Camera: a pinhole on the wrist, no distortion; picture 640 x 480 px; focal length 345.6 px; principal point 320.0 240.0 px. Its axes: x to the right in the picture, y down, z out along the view. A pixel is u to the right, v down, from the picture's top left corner.
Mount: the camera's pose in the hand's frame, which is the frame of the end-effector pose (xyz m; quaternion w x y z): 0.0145 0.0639 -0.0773 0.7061 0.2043 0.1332 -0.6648
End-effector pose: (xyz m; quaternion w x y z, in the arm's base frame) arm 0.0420 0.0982 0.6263 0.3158 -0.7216 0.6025 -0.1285
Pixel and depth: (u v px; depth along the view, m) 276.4 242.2 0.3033
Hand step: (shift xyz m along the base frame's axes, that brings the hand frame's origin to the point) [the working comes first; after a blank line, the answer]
In the camera's frame: -0.0383 0.0019 0.3033

0.1489 0.0772 -0.1306
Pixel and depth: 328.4 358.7 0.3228
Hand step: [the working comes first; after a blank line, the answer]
In the camera's frame: 0.0078 0.1109 0.3228

0.2166 -0.0218 -0.1301
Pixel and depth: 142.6 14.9 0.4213
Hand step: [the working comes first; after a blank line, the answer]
In the camera's frame: -0.2163 -0.2744 0.4213

0.0910 0.4008 -0.2483
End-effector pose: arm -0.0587 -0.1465 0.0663 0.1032 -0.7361 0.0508 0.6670
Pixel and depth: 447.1 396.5 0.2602
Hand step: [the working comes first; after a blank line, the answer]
In the camera's frame: 0.0957 0.1178 0.2602

-0.0760 0.1684 -0.1158
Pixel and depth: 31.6 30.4 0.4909
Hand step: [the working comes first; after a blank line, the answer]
In the camera's frame: -0.4097 -0.2977 0.4909

-0.5731 -0.0931 0.2914
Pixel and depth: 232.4 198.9 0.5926
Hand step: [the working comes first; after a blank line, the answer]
In the camera's frame: -0.1502 -0.0705 0.5926

-0.4866 0.1831 0.0781
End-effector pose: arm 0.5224 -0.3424 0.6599 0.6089 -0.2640 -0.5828 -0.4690
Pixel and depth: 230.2 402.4 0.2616
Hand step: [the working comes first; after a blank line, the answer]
In the camera's frame: -0.0680 0.1229 0.2616

-0.0991 0.1458 0.1419
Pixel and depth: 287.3 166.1 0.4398
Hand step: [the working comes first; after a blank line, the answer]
In the camera's frame: -0.0416 -0.0940 0.4398

-0.2273 0.2631 -0.0802
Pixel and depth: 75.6 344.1 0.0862
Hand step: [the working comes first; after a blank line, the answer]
In the camera's frame: -0.0610 0.0260 0.0862

0.0520 0.0513 0.0500
